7 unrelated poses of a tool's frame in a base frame.
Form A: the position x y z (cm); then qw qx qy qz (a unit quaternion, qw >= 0).
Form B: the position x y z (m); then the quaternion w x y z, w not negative. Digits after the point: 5 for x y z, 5 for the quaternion.
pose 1, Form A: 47.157, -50.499, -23.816, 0.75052, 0.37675, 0.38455, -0.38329
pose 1, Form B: 0.47157, -0.50499, -0.23816, 0.75052, 0.37675, 0.38455, -0.38329
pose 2, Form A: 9.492, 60.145, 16.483, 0.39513, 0.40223, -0.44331, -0.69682
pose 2, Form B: 0.09492, 0.60145, 0.16483, 0.39513, 0.40223, -0.44331, -0.69682
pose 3, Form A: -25.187, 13.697, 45.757, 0.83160, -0.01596, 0.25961, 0.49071
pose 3, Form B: -0.25187, 0.13697, 0.45757, 0.83160, -0.01596, 0.25961, 0.49071
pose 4, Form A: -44.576, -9.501, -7.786, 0.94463, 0.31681, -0.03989, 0.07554
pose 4, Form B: -0.44576, -0.09501, -0.07786, 0.94463, 0.31681, -0.03989, 0.07554
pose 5, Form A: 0.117, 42.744, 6.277, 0.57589, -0.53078, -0.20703, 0.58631
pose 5, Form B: 0.00117, 0.42744, 0.06277, 0.57589, -0.53078, -0.20703, 0.58631
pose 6, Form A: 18.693, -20.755, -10.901, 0.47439, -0.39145, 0.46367, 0.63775
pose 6, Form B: 0.18693, -0.20755, -0.10901, 0.47439, -0.39145, 0.46367, 0.63775
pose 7, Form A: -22.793, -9.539, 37.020, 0.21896, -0.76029, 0.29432, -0.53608
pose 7, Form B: -0.22793, -0.09539, 0.37020, 0.21896, -0.76029, 0.29432, -0.53608
